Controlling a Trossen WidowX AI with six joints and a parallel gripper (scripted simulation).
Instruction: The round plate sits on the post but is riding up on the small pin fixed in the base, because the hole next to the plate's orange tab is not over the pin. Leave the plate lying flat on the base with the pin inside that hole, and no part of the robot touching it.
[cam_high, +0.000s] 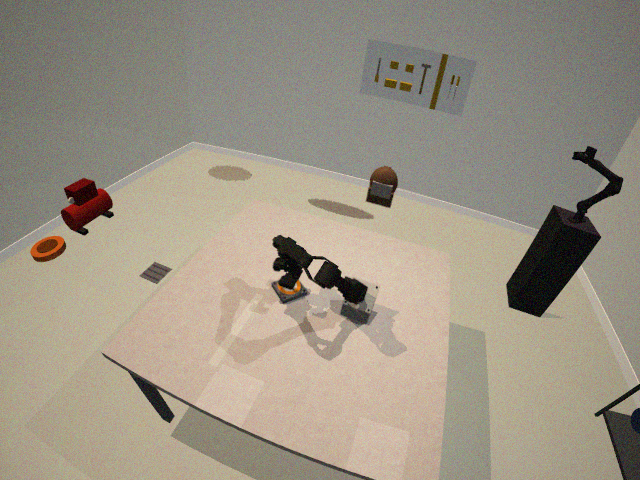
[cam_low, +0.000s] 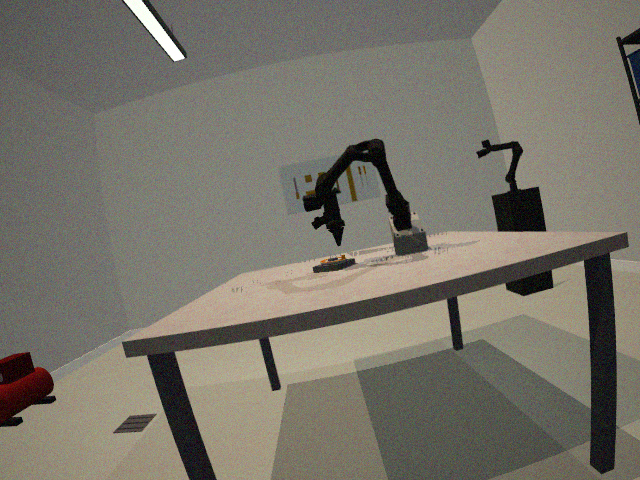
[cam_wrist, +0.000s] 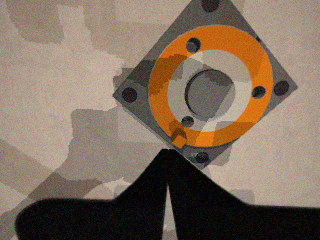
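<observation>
Now: the grey square base 60 mm below my gripper tip, 40 mm to the right of it and 30 mm ahead of it.
</observation>
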